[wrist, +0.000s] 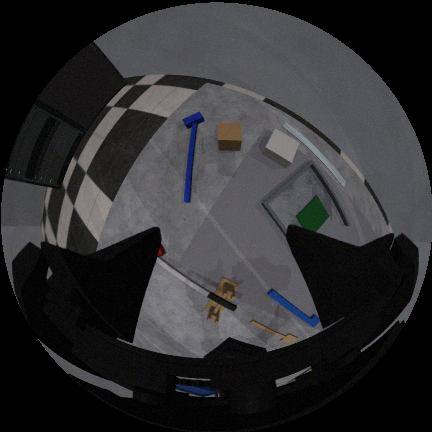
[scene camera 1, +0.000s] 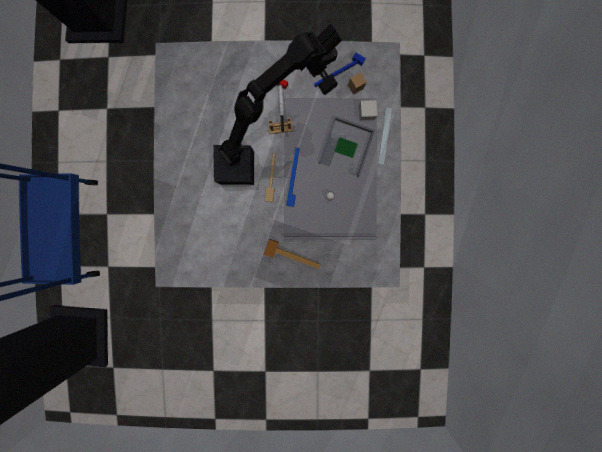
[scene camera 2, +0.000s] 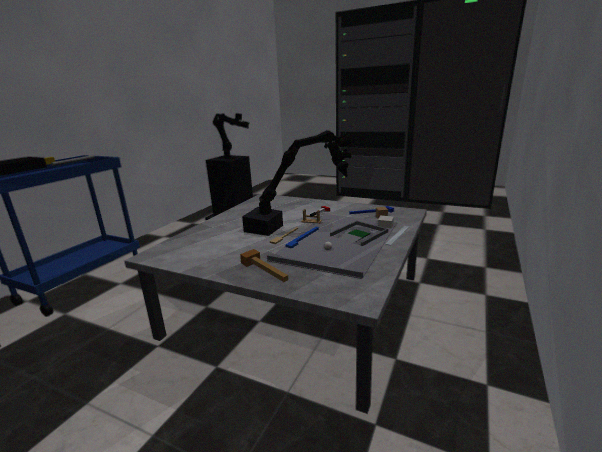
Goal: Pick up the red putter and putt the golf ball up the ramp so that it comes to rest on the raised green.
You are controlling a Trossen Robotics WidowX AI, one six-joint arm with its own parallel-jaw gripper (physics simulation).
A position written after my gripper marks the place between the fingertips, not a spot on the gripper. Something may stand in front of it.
Note:
My gripper (wrist: 225,232) is open, with nothing in its grasp. A white block (wrist: 280,147) rests on a grey putting mat (scene camera 2: 343,254). Further things: a ramp with raised green (wrist: 327,228).
The grey putting mat also shows in the wrist view (wrist: 238,239).

